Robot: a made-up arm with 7 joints. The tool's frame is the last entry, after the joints. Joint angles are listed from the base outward. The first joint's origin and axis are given. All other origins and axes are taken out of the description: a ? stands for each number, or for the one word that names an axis. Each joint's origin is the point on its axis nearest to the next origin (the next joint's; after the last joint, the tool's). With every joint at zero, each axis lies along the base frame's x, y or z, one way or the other. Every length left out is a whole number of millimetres.
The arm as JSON. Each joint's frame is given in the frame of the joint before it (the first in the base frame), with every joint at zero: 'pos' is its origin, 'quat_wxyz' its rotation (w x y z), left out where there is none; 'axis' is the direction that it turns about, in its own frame. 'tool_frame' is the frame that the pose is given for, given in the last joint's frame.
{
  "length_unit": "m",
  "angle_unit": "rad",
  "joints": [
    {
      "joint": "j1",
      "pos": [
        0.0,
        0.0,
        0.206
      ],
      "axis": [
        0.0,
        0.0,
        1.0
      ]
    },
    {
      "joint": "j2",
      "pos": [
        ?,
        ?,
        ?
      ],
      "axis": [
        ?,
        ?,
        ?
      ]
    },
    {
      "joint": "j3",
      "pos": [
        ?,
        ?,
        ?
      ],
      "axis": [
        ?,
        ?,
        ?
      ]
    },
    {
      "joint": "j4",
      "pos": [
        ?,
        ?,
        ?
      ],
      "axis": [
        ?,
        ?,
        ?
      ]
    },
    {
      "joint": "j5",
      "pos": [
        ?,
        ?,
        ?
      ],
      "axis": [
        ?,
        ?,
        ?
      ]
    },
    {
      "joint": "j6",
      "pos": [
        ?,
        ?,
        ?
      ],
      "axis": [
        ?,
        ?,
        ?
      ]
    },
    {
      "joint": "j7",
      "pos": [
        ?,
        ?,
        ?
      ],
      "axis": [
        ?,
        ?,
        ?
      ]
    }
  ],
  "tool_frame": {
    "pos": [
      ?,
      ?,
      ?
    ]
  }
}
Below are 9 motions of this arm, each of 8 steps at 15 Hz.
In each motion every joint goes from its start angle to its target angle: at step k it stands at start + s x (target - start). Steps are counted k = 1, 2, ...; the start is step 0. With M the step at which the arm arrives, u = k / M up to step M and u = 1 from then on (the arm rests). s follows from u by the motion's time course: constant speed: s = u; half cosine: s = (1 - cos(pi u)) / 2; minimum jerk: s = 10 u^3 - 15 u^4 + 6 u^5.
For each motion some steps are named. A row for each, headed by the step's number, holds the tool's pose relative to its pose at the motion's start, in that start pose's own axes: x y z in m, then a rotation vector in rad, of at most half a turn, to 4 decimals.
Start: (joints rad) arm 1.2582 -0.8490 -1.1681 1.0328 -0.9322 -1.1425 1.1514
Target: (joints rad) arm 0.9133 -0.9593 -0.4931 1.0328 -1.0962 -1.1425 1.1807
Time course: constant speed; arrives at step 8
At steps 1, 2, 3, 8:
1: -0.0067 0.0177 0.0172 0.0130 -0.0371 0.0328
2: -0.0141 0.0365 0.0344 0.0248 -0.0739 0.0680
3: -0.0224 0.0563 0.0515 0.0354 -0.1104 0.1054
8: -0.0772 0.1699 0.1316 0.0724 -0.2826 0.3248

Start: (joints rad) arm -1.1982 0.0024 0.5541 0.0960 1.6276 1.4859 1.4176
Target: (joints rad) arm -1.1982 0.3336 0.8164 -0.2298 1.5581 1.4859 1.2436
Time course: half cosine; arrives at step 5
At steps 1, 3, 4, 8:
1: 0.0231 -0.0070 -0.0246 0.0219 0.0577 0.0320
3: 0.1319 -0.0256 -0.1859 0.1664 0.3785 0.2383
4: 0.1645 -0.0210 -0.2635 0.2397 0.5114 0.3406
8: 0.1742 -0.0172 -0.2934 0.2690 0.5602 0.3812

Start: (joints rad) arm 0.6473 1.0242 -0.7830 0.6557 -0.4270 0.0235 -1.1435
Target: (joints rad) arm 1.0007 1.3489 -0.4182 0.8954 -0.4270 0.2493 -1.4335
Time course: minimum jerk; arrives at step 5
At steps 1, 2, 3, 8:
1: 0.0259 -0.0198 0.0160 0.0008 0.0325 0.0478
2: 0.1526 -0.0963 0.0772 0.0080 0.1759 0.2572
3: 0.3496 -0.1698 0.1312 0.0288 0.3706 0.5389
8: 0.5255 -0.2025 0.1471 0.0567 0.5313 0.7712

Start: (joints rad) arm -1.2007 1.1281 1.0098 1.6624 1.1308 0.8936 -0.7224
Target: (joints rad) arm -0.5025 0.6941 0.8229 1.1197 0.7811 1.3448 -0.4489
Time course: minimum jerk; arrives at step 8
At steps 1, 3, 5, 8:
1: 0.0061 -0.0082 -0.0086 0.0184 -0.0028 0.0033
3: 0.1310 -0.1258 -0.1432 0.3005 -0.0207 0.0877
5: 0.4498 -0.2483 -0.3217 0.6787 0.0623 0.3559
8: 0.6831 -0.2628 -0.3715 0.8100 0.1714 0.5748

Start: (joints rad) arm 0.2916 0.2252 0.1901 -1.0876 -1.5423 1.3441 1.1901
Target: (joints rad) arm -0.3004 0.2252 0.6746 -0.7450 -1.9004 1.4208 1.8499
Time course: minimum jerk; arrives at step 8
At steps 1, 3, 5, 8:
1: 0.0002 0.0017 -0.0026 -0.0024 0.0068 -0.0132
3: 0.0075 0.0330 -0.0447 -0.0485 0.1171 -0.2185
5: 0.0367 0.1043 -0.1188 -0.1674 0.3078 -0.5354
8: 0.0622 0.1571 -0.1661 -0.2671 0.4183 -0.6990

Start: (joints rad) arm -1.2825 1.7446 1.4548 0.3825 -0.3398 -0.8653 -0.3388
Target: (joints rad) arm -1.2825 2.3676 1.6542 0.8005 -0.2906 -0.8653 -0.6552
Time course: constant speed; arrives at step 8
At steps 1, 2, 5, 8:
1: -0.0311 0.0191 0.0258 -0.0700 -0.0668 0.0550
2: -0.0645 0.0416 0.0504 -0.1460 -0.1293 0.1071
5: -0.1774 0.1315 0.1116 -0.4068 -0.2865 0.2436
8: -0.3039 0.2546 0.1421 -0.7092 -0.3908 0.3433

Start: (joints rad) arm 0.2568 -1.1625 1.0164 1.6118 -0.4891 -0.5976 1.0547
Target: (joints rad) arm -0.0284 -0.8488 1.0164 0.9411 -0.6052 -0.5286 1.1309
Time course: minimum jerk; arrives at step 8
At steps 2, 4, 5, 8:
2: 0.0087 -0.0167 -0.0496 0.0253 0.1091 -0.0320
4: -0.0015 -0.0726 -0.2515 0.1170 0.5278 -0.1451
5: -0.0395 -0.0972 -0.3671 0.1674 0.7644 -0.2032
8: -0.1175 -0.1186 -0.5003 0.2303 1.0515 -0.2692

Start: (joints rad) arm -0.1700 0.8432 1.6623 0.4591 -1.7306 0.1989 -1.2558
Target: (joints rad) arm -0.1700 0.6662 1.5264 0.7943 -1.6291 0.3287 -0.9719
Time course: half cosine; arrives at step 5
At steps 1, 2, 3, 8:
1: -0.0068 0.0075 0.0011 0.0270 -0.0060 -0.0544
2: -0.0219 0.0295 0.0063 0.0982 -0.0158 -0.1985
3: -0.0350 0.0605 0.0178 0.1866 -0.0162 -0.3801
8: -0.0413 0.0985 0.0380 0.2846 -0.0016 -0.5870

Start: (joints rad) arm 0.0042 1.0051 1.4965 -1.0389 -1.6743 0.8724 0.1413
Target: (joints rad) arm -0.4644 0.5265 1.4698 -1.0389 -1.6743 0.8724 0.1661
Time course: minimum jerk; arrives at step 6
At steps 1, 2, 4, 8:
1: 0.0018 -0.0026 -0.0056 0.0229 0.0027 0.0061
2: 0.0113 -0.0141 -0.0355 0.1353 0.0133 0.0388
4: 0.0557 -0.0332 -0.1565 0.5008 0.0151 0.1769
8: 0.0776 -0.0302 -0.2058 0.6280 0.0029 0.2377

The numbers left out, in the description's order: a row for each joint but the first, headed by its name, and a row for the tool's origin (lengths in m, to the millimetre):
j2: xyz 0.149 0.007 0.0, axis 1.0 0.0 0.0
j3: xyz 0.0 -0.068 0.363, axis 0.0 0.0 1.0
j4: xyz 0.126 -0.038 0.0, axis -1.0 0.0 0.0
j5: xyz 0.0 -0.378 0.01, axis 0.0 -1.0 0.0
j6: xyz -0.019 0.0 0.042, axis 0.0 1.0 0.0
j7: xyz -0.105 0.0 0.224, axis 0.0 0.0 -1.0
tool: xyz -0.058 -0.077 0.0

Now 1 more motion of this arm.
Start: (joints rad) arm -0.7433 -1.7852 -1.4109 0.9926 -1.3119 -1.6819 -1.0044
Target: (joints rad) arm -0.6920 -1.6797 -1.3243 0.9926 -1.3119 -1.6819 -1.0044
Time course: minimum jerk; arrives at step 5
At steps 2, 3, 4, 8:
2: 0.0053 -0.0220 -0.0269 0.0150 -0.0308 0.0282
3: 0.0123 -0.0461 -0.0585 0.0320 -0.0675 0.0599
4: 0.0179 -0.0624 -0.0814 0.0439 -0.0944 0.0820
8: 0.0192 -0.0659 -0.0866 0.0466 -0.1005 0.0869

